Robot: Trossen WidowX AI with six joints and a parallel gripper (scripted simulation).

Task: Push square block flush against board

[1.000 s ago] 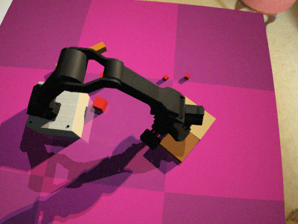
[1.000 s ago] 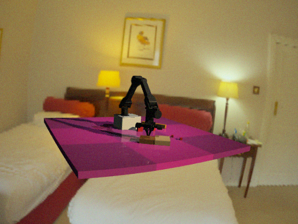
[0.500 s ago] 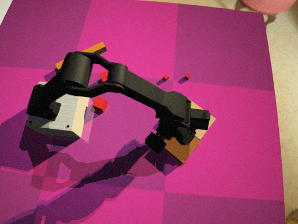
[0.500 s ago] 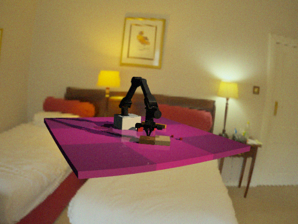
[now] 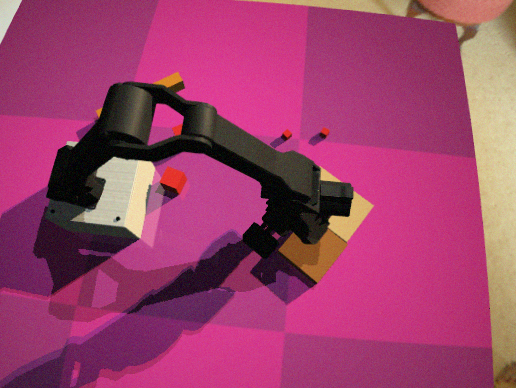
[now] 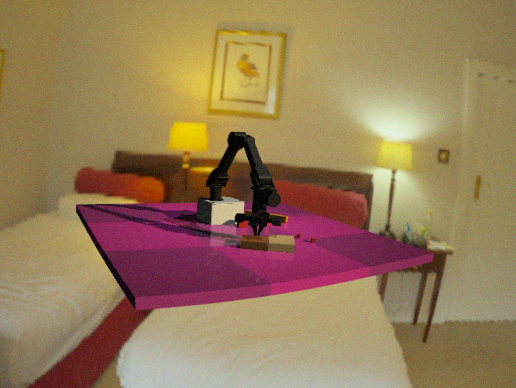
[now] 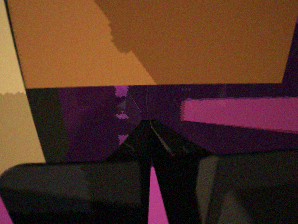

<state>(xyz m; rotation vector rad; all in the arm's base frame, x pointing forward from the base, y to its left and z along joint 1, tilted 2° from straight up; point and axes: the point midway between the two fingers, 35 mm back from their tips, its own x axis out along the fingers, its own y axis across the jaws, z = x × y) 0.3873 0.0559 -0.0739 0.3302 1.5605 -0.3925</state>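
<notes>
My gripper tip is 7 cm short of the orange-brown square block, 4 cm to the left of it and 1 cm below it. Also, from my gripper tip: tan flat board (10 cm ahead, 6 cm to the left, 1 cm above); then long orange bar (40 cm behind, 22 cm to the left, 1 cm above).
</notes>
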